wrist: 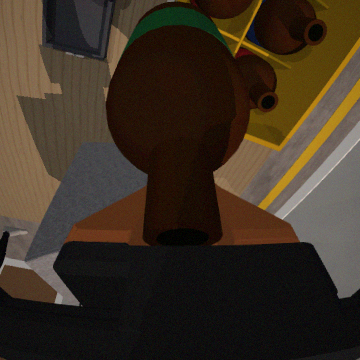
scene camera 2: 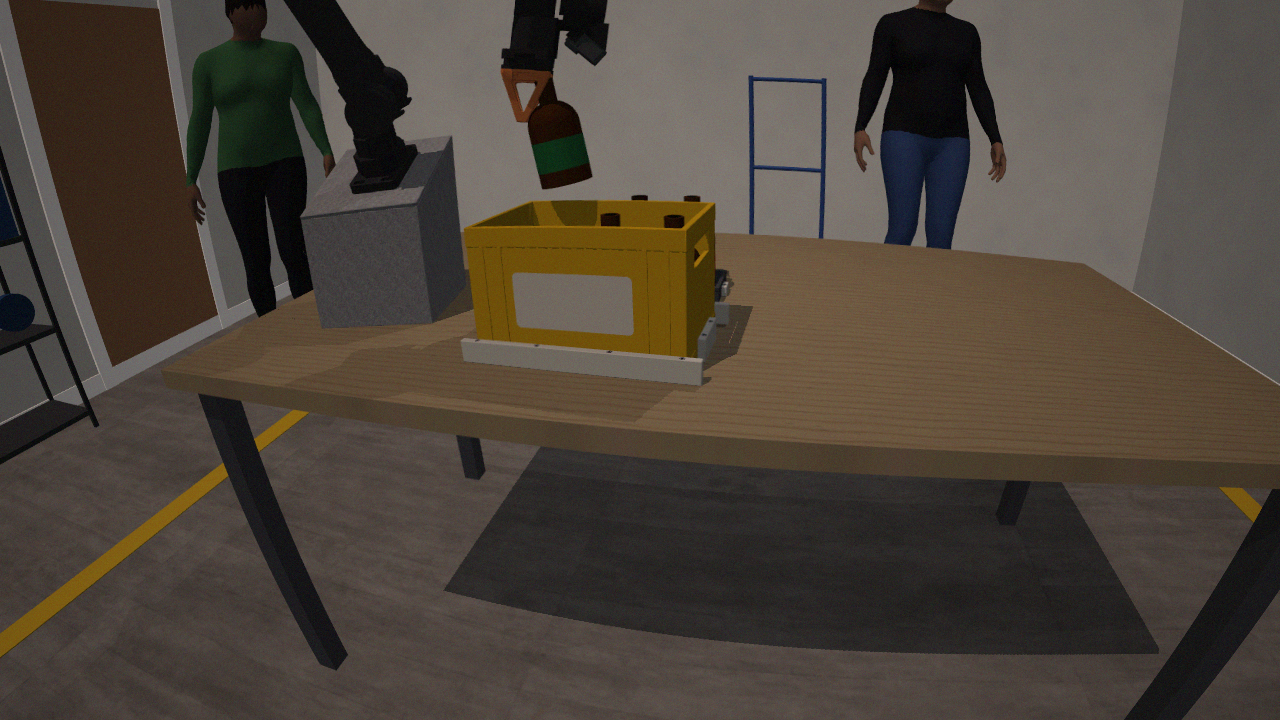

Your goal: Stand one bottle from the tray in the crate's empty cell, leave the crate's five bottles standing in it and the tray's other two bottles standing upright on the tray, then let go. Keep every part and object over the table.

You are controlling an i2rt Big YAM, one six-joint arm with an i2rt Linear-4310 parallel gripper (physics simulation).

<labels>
my gripper: wrist; scene camera 2
same spot on my gripper: (wrist: pixel 258 275) = (scene camera 2: pixel 551 67)
</labels>
